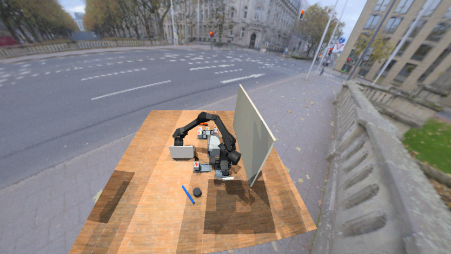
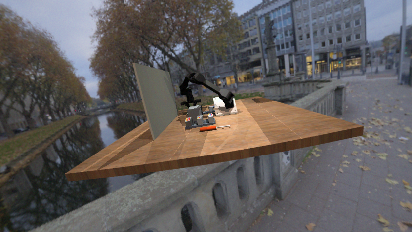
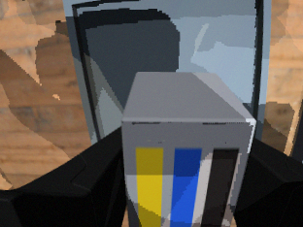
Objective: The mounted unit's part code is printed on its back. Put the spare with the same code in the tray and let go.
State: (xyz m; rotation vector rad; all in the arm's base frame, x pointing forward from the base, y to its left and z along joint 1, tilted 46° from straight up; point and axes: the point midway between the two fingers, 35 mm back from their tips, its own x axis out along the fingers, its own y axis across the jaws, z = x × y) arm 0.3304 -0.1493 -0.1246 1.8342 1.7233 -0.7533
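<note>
Now: gripper tip 2 cm below the spare. From my gripper tip the other things lie so: mounted unit 22 cm to the left, 5 cm behind, 1 cm above; then black puck 18 cm behind, 15 cm to the right, 3 cm below; then grey tray 3 cm below.
</note>
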